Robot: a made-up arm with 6 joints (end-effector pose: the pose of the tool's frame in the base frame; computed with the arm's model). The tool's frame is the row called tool.
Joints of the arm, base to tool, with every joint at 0 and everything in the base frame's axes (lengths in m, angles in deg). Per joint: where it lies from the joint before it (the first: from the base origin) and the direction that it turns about. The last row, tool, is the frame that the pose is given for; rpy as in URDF.
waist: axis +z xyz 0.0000 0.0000 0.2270
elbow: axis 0 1 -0.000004 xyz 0.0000 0.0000 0.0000
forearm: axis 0 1 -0.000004 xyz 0.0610 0.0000 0.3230
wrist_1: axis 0 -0.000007 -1 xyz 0.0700 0.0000 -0.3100
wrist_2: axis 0 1 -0.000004 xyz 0.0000 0.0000 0.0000
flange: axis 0 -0.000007 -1 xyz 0.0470 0.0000 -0.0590
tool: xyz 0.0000 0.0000 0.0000 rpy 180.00 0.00 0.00
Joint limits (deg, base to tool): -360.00..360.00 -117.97..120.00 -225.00..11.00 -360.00..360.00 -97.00..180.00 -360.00..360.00
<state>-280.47 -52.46 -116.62 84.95 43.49 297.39</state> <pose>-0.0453 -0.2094 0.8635 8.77 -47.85 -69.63</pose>
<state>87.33 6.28 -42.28 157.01 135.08 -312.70</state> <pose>-0.0113 0.3865 0.3792 -23.18 4.29 150.76</pose>
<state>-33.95 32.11 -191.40 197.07 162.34 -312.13</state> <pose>0.1528 -0.1251 0.7648 -75.11 -120.75 5.33</pose>
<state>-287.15 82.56 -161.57 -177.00 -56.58 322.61</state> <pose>0.1805 0.5983 0.1456 -129.48 92.21 13.34</pose>
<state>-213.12 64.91 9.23 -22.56 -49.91 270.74</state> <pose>-0.0630 0.0066 0.0891 92.73 -139.91 45.93</pose>
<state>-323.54 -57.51 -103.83 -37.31 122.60 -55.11</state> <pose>-0.0918 -0.1244 0.7564 125.71 72.70 43.50</pose>
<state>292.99 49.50 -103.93 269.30 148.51 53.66</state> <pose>0.1525 -0.5410 0.2827 14.96 -63.72 -77.58</pose>
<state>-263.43 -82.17 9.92 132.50 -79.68 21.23</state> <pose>0.0536 -0.0369 0.2717 -96.46 100.68 -38.34</pose>
